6 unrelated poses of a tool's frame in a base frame.
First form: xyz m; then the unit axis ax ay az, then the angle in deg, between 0 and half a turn.
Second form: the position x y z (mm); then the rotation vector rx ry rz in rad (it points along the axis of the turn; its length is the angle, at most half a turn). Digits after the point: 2 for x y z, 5 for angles.
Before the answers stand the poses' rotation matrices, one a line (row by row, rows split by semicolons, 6 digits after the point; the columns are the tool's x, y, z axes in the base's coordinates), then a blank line. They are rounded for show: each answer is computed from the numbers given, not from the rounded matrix.
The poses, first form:
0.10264, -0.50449, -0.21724, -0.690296, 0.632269, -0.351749, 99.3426
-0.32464, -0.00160, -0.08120, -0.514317, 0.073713, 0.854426, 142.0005
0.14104, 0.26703, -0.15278, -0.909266, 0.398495, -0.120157, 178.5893
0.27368, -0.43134, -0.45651, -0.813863, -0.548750, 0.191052, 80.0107
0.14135, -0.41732, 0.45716, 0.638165, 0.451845, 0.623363, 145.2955
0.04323, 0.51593, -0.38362, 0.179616, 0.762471, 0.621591, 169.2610
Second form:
0.391526 -0.160222 0.906110; -0.854389 0.302323 0.422636; -0.341654 -0.939643 -0.018525
-0.315046 -0.593819 -0.740355; 0.458244 -0.778301 0.429255; -0.831118 -0.204028 0.517315
0.653581 -0.721608 0.228287; -0.727524 -0.682149 -0.073364; 0.208666 -0.118134 -0.970826
0.720939 0.180981 -0.668949; 0.557292 0.422356 0.714871; 0.411913 -0.888179 0.203634
-0.080041 0.170497 0.982102; 0.880313 -0.450092 0.149883; 0.467591 0.876554 -0.114065
-0.918527 0.155681 0.363416; 0.387330 0.170057 0.906121; 0.079265 0.973059 -0.216502

102.64, -504.49, -217.24, -1.19687, 1.09626, -0.60988
-324.64, -1.60, -81.20, -1.27467, 0.18269, 2.11759
141.04, 267.03, -152.78, -2.83416, 1.24210, -0.37453
273.68, -431.34, -456.51, -1.13652, -0.76630, 0.26679
141.35, -417.32, 457.16, 1.61831, 1.14583, 1.58078
43.23, 515.93, -383.62, 0.53061, 2.25246, 1.83628

